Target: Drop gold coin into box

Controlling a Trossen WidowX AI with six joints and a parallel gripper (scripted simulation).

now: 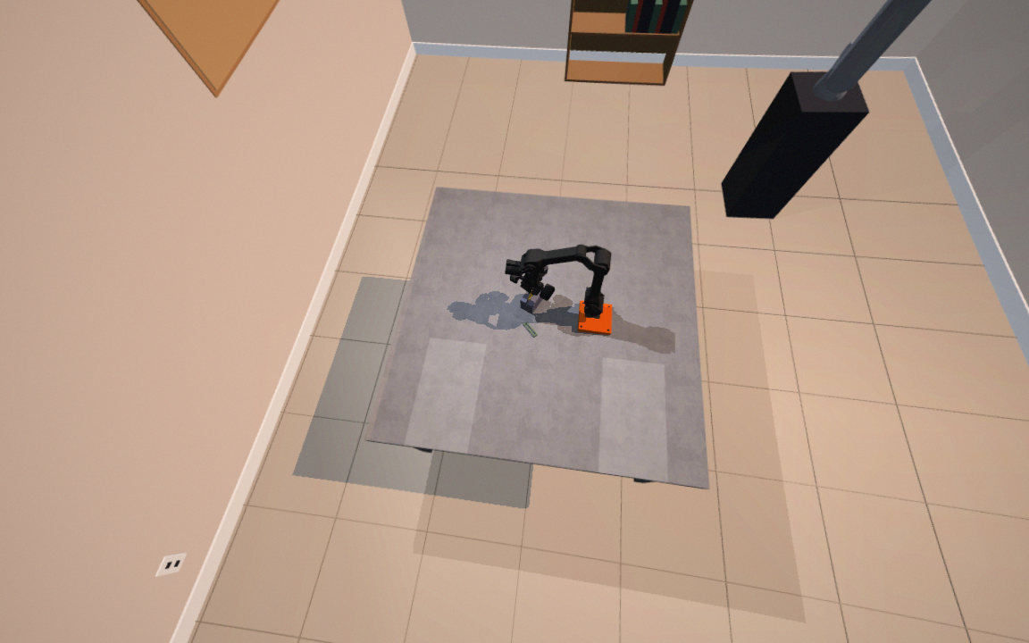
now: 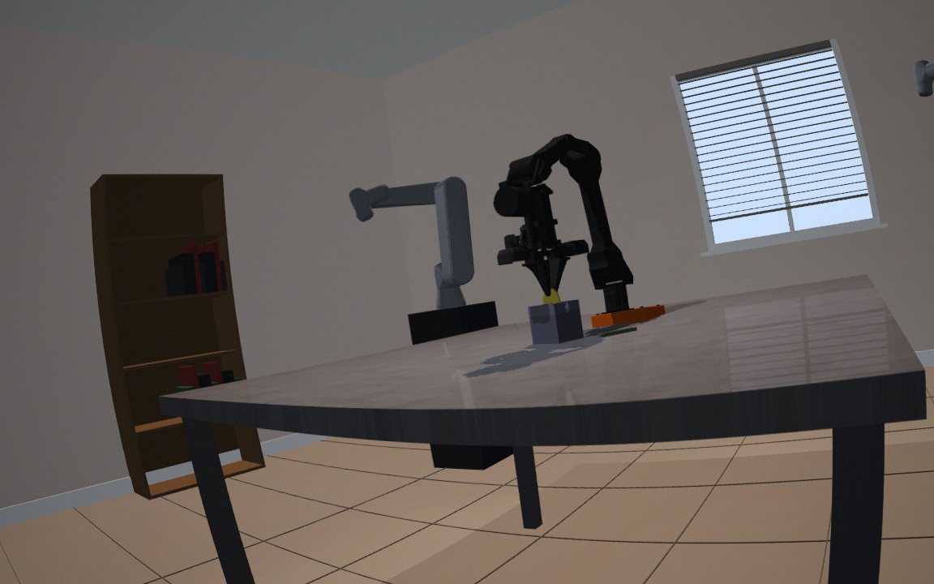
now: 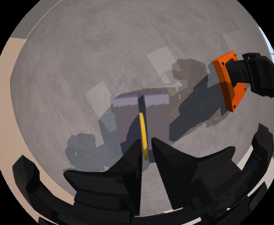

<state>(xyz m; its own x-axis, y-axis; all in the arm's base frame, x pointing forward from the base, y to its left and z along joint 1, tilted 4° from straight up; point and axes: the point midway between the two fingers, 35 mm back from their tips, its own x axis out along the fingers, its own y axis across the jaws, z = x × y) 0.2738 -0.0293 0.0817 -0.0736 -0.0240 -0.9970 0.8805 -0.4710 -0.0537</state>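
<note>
The gold coin lies right at my gripper tip.
</note>
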